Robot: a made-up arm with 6 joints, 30 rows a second.
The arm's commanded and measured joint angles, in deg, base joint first. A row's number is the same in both.
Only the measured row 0 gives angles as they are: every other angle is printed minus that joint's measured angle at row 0.
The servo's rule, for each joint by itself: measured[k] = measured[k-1] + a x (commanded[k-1-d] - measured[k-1]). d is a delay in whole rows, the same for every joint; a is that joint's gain. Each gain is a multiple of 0.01, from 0.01 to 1. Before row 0 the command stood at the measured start. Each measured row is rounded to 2 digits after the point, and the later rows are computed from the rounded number. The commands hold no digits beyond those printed.
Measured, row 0: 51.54, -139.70, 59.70, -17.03, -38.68, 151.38
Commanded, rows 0 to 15: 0.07, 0.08, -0.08, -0.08, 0.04, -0.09; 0.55, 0.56, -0.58, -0.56, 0.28, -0.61; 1.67, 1.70, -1.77, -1.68, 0.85, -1.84; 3.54, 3.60, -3.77, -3.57, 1.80, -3.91; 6.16, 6.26, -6.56, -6.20, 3.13, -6.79; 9.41, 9.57, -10.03, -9.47, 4.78, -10.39; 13.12, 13.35, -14.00, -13.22, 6.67, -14.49; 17.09, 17.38, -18.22, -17.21, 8.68, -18.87; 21.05, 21.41, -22.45, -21.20, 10.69, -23.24; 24.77, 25.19, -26.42, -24.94, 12.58, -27.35; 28.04, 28.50, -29.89, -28.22, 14.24, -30.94; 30.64, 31.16, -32.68, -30.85, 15.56, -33.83; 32.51, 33.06, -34.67, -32.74, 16.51, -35.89; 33.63, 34.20, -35.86, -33.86, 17.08, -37.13; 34.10, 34.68, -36.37, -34.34, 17.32, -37.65; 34.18, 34.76, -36.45, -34.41, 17.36, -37.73
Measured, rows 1 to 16: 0.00, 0.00, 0.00, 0.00, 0.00, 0.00; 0.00, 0.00, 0.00, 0.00, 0.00, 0.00; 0.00, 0.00, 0.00, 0.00, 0.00, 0.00; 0.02, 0.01, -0.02, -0.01, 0.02, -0.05; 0.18, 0.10, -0.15, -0.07, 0.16, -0.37; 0.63, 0.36, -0.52, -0.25, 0.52, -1.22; 1.50, 0.88, -1.27, -0.62, 1.19, -2.78; 2.90, 1.74, -2.49, -1.23, 2.20, -5.11; 4.85, 2.99, -4.22, -2.14, 3.54, -8.17; 7.33, 4.65, -6.47, -3.36, 5.17, -11.84; 10.26, 6.69, -9.17, -4.88, 7.00, -15.92; 13.50, 9.05, -12.22, -6.68, 8.92, -20.17; 16.88, 11.63, -15.49, -8.69, 10.82, -24.33; 20.23, 14.33, -18.80, -10.84, 12.60, -28.16; 23.35, 17.02, -21.99, -13.04, 14.14, -31.45; 26.10, 19.59, -24.91, -15.21, 15.37, -34.03
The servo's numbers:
d 3
a 0.30 0.16 0.23 0.11 0.52 0.58

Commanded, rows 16 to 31: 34.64, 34.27, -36.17, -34.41, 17.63, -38.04; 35.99, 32.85, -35.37, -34.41, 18.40, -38.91; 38.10, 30.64, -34.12, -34.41, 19.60, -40.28; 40.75, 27.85, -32.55, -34.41, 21.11, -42.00; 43.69, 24.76, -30.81, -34.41, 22.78, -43.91; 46.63, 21.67, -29.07, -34.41, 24.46, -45.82; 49.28, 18.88, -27.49, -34.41, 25.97, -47.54; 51.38, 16.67, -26.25, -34.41, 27.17, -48.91; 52.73, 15.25, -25.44, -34.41, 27.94, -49.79; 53.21, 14.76, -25.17, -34.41, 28.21, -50.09; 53.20, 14.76, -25.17, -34.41, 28.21, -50.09; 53.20, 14.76, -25.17, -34.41, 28.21, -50.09; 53.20, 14.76, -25.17, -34.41, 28.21, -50.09; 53.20, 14.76, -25.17, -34.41, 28.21, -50.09; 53.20, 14.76, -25.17, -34.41, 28.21, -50.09; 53.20, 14.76, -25.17, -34.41, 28.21, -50.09
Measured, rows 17 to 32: 28.36, 21.93, -27.43, -17.26, 16.26, -35.83; 30.08, 23.97, -29.49, -19.14, 16.81, -36.89; 31.31, 25.70, -31.09, -20.82, 17.10, -37.38; 32.31, 27.07, -32.26, -22.31, 17.38, -37.76; 33.41, 27.99, -32.98, -23.64, 17.91, -38.43; 34.82, 28.41, -33.24, -24.82, 18.79, -39.50; 36.60, 28.32, -33.08, -25.87, 20.00, -40.95; 38.73, 27.75, -32.56, -26.81, 21.45, -42.67; 41.10, 26.78, -31.76, -27.65, 23.02, -44.50; 43.55, 25.52, -30.78, -28.39, 24.55, -46.26; 45.90, 24.10, -29.74, -29.05, 25.91, -47.80; 47.95, 22.68, -28.75, -29.64, 26.97, -48.95; 49.53, 21.41, -27.93, -30.16, 27.61, -49.61; 50.63, 20.35, -27.30, -30.63, 27.92, -49.89; 51.40, 19.46, -26.81, -31.05, 28.07, -50.01; 51.94, 18.71, -26.43, -31.42, 28.14, -50.06
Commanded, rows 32 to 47: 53.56, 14.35, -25.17, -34.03, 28.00, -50.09; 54.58, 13.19, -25.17, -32.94, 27.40, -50.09; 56.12, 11.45, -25.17, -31.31, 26.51, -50.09; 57.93, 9.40, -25.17, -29.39, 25.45, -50.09; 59.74, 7.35, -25.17, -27.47, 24.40, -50.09; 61.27, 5.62, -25.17, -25.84, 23.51, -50.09; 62.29, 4.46, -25.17, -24.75, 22.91, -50.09; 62.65, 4.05, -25.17, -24.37, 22.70, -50.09; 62.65, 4.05, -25.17, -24.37, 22.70, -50.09; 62.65, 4.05, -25.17, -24.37, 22.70, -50.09; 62.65, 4.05, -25.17, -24.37, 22.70, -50.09; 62.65, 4.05, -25.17, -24.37, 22.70, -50.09; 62.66, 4.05, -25.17, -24.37, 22.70, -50.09; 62.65, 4.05, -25.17, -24.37, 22.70, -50.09; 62.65, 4.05, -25.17, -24.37, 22.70, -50.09; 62.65, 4.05, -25.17, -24.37, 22.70, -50.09
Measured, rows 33 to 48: 52.32, 18.08, -26.14, -31.75, 28.18, -50.08; 52.58, 17.55, -25.92, -32.04, 28.20, -50.09; 52.77, 17.10, -25.75, -32.30, 28.21, -50.09; 53.01, 16.66, -25.62, -32.49, 28.10, -50.09; 53.48, 16.10, -25.52, -32.54, 27.74, -50.09; 54.27, 15.36, -25.44, -32.40, 27.10, -50.09; 55.37, 14.41, -25.38, -32.07, 26.24, -50.09; 56.68, 13.28, -25.33, -31.56, 25.28, -50.09; 58.06, 12.05, -25.29, -30.93, 24.36, -50.09; 59.33, 10.84, -25.26, -30.25, 23.61, -50.09; 60.33, 9.75, -25.24, -29.60, 23.14, -50.09; 61.03, 8.84, -25.22, -29.02, 22.91, -50.09; 61.52, 8.07, -25.21, -28.51, 22.80, -50.09; 61.86, 7.43, -25.20, -28.05, 22.75, -50.09; 62.10, 6.89, -25.19, -27.65, 22.72, -50.09; 62.27, 6.44, -25.19, -27.29, 22.71, -50.09
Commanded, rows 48 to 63: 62.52, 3.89, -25.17, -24.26, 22.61, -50.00; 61.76, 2.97, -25.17, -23.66, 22.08, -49.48; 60.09, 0.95, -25.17, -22.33, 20.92, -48.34; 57.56, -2.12, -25.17, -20.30, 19.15, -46.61; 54.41, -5.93, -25.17, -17.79, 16.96, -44.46; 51.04, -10.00, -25.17, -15.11, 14.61, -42.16; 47.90, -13.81, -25.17, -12.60, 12.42, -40.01; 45.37, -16.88, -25.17, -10.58, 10.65, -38.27; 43.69, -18.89, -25.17, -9.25, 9.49, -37.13; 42.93, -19.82, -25.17, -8.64, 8.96, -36.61; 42.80, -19.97, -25.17, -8.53, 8.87, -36.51; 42.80, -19.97, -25.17, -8.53, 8.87, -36.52; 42.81, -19.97, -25.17, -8.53, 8.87, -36.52; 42.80, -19.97, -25.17, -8.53, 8.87, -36.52; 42.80, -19.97, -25.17, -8.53, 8.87, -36.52; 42.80, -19.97, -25.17, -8.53, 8.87, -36.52
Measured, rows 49 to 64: 62.38, 6.06, -25.19, -26.97, 22.70, -50.09; 62.46, 5.74, -25.19, -26.68, 22.70, -50.09; 62.52, 5.47, -25.19, -26.43, 22.70, -50.09; 62.52, 5.22, -25.19, -26.19, 22.65, -50.04; 62.29, 4.86, -25.19, -25.91, 22.35, -49.72; 61.63, 4.23, -25.19, -25.52, 21.61, -48.92; 60.41, 3.21, -25.19, -24.95, 20.33, -47.58; 58.61, 1.75, -25.19, -24.16, 18.58, -45.77; 56.34, -0.13, -25.19, -23.16, 16.52, -43.68; 53.81, -2.32, -25.19, -22.00, 14.39, -41.55; 51.28, -4.65, -25.19, -20.74, 12.45, -39.65; 49.00, -6.93, -25.19, -19.48, 10.91, -38.19; 47.18, -8.99, -25.19, -18.29, 9.90, -37.27; 45.87, -10.75, -25.19, -17.22, 9.36, -36.83; 44.95, -12.23, -25.19, -16.26, 9.11, -36.65; 44.31, -13.47, -25.19, -15.41, 8.99, -36.57
